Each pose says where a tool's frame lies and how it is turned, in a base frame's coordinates. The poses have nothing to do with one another.
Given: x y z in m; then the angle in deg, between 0 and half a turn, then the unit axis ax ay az.
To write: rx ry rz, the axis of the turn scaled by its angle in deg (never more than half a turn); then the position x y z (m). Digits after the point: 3 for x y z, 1 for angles.
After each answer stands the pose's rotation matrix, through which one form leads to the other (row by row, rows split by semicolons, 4 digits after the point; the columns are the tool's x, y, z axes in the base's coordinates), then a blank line. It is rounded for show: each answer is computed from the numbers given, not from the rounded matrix.
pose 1, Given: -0.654 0.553 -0.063 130.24 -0.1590 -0.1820 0.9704
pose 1, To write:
-20.7 -23.7 126.4 -0.654 0.553 -0.063
-0.6044 -0.6931 -0.3929; 0.7883 -0.5915 -0.1693; -0.1150 -0.4120 0.9039

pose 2, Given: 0.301 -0.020 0.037 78.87 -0.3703 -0.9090 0.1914
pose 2, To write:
-29.2 -71.7 15.1 0.301 -0.020 0.037
0.3037 0.0838 -0.9491; 0.4594 0.8598 0.2229; 0.8347 -0.5037 0.2226

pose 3, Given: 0.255 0.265 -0.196 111.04 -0.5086 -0.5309 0.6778
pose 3, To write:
-56.5 -59.0 75.3 0.255 0.265 -0.196
-0.0075 -0.2657 -0.9640; 0.9996 0.0240 -0.0144; 0.0270 -0.9638 0.2654

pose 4, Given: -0.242 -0.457 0.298 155.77 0.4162 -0.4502 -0.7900
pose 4, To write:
64.8 -70.1 -123.1 -0.242 -0.457 0.298
-0.5807 -0.0340 -0.8134; -0.6825 -0.5244 0.5092; -0.4439 0.8508 0.2813

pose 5, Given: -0.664 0.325 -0.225 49.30 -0.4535 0.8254 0.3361
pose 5, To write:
-22.4 40.7 16.6 -0.664 0.325 -0.225
0.7237 -0.3851 0.5728; 0.1246 0.8891 0.4404; -0.6788 -0.2473 0.6914

